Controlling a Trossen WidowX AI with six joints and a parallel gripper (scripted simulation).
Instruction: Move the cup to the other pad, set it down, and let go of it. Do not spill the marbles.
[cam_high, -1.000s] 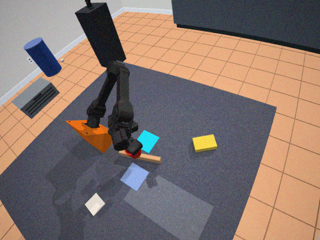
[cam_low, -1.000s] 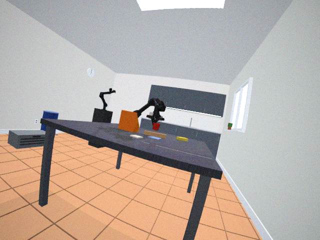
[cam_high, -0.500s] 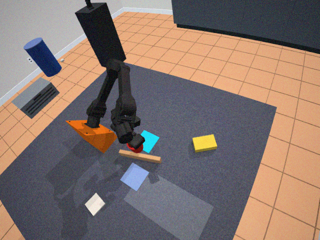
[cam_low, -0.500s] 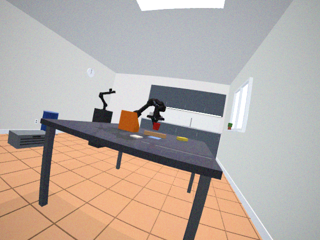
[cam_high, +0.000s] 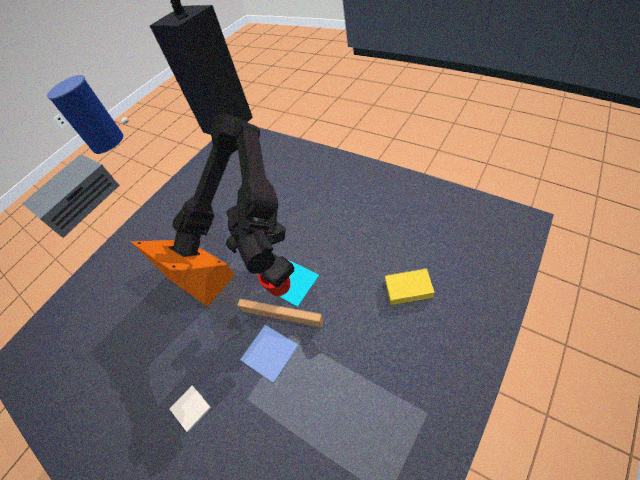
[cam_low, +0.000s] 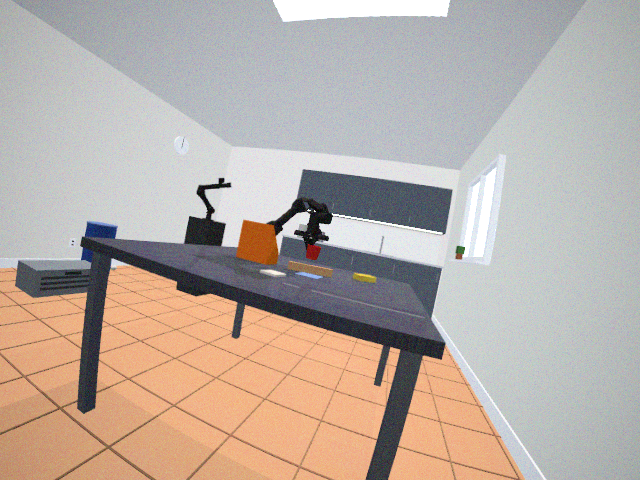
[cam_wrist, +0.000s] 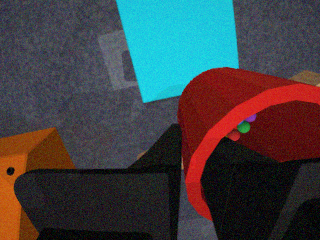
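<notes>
Now: the cyan pad 2 cm ahead of my gripper tip, 4 cm to the left of it and 11 cm below it. Also, from my gripper tip: red cup 3 cm ahead, 1 cm to the right; then wooden bar 5 cm ahead, 6 cm to the right, 9 cm below; then pale blue pad 8 cm ahead, 15 cm to the right, 11 cm below.
</notes>
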